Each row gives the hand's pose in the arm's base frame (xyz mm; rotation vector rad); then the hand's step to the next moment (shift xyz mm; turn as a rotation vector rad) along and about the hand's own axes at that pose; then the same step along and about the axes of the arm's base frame.
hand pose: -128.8 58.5 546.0 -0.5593 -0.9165 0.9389
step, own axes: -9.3 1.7 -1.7 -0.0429 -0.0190 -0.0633
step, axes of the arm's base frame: -1.8 -7.3 -6.0 0.0507 -0.0483 -0.0361
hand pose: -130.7 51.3 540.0 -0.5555 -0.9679 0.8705
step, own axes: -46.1 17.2 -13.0 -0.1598 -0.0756 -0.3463
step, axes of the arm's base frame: -8.3 -29.4 -40.7 0.2879 -0.1861 -0.1835
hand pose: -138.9 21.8 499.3 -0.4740 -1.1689 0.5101
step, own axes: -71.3 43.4 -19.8 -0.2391 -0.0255 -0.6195
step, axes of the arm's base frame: -8.7 -10.3 -84.7 0.5150 -0.2177 -0.3592
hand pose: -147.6 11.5 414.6 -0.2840 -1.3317 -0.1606
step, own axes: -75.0 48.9 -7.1 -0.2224 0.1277 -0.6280
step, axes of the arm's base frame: 2.7 41.1 -79.8 0.5691 -0.0732 -0.3618
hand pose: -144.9 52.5 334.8 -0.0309 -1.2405 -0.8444
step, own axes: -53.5 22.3 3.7 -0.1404 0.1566 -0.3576
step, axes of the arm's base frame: 6.1 46.6 -34.2 0.3715 0.0250 -0.1830
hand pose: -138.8 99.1 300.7 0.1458 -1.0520 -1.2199
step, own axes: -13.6 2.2 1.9 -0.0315 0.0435 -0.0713
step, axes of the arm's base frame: 0.7 12.8 -5.5 0.0827 0.0127 -0.0311
